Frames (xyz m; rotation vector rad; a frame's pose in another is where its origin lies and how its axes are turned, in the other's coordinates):
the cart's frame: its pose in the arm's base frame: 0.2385 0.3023 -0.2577 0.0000 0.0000 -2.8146
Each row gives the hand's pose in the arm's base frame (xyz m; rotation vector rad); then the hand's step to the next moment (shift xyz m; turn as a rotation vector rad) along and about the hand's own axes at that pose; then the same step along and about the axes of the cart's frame.
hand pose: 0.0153 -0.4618 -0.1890 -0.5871 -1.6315 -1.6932
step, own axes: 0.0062 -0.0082 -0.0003 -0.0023 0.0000 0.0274
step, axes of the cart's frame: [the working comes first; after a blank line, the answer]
step, axes of the arm's base frame: -0.0101 -0.0017 -0.0009 -0.0025 0.0274 0.0011

0.0101 -0.0016 -0.0009 -0.0064 -0.0267 0.0011
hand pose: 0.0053 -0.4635 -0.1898 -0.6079 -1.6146 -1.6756
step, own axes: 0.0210 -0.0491 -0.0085 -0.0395 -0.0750 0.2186
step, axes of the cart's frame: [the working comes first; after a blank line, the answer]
step, axes of the arm's base frame: -0.0495 -0.0141 -0.0166 -0.0640 0.2186 -0.0555

0.0514 -0.0025 -0.0166 -0.0097 -0.2276 -0.0555
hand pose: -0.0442 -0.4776 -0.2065 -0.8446 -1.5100 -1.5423
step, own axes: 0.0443 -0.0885 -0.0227 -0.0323 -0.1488 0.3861
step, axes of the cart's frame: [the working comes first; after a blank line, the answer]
step, axes of the arm's base frame: -0.0971 -0.0295 -0.0030 -0.1446 0.3823 -0.0724

0.1014 -0.0032 -0.0030 0.0141 -0.4084 -0.0724
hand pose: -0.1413 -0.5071 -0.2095 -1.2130 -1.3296 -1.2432
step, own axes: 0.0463 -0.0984 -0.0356 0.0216 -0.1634 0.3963
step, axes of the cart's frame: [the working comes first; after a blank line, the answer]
step, axes of the arm's base frame: -0.1023 -0.0328 0.0393 -0.1641 0.3961 -0.0208

0.1075 -0.0018 0.0393 0.0282 -0.4278 -0.0208
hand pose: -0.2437 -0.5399 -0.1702 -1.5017 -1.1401 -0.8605
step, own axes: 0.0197 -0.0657 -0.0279 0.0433 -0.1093 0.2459
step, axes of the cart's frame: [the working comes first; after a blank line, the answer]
step, axes of the arm's base frame: -0.0558 -0.0205 0.0441 -0.1005 0.2528 0.0172

0.0595 0.0015 0.0441 0.0140 -0.2717 0.0172
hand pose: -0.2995 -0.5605 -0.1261 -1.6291 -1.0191 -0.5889
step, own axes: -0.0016 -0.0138 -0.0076 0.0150 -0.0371 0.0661
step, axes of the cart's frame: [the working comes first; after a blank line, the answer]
step, axes of the arm's base frame: -0.0116 -0.0069 0.0082 -0.0319 0.0695 0.0113

0.0132 0.0028 0.0082 0.0079 -0.0760 0.0113
